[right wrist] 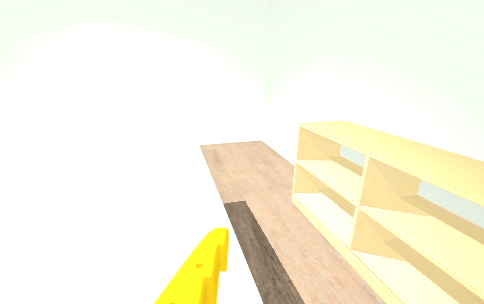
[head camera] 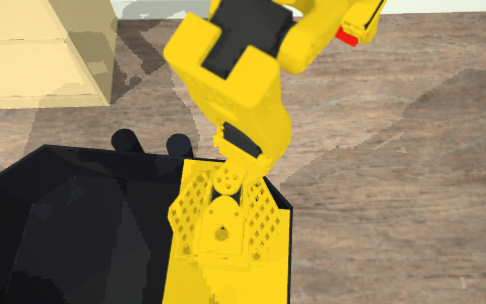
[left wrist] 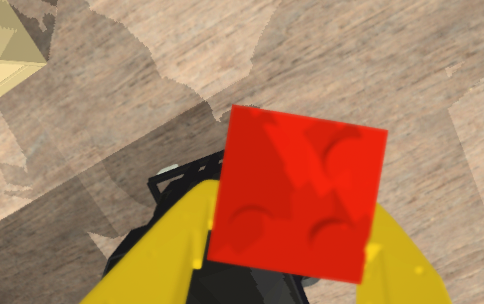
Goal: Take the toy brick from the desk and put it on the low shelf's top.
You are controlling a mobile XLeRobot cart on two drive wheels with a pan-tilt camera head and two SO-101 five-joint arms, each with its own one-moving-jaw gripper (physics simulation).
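Observation:
The red toy brick is held in my left gripper. In the left wrist view the two jaws press on its two sides, and it is off the floor. In the head view a small part of the brick shows under the yellow jaws at the upper right. The low shelf is pale wood; its end is at the upper left of the head view, apart from the left gripper. My right gripper shows one notched jaw and is fully open.
In the right wrist view the white desk blends with the bright wall at the left; wooden floor runs between it and the shelf. The black cart tray and two black posts lie below the shelf in the head view.

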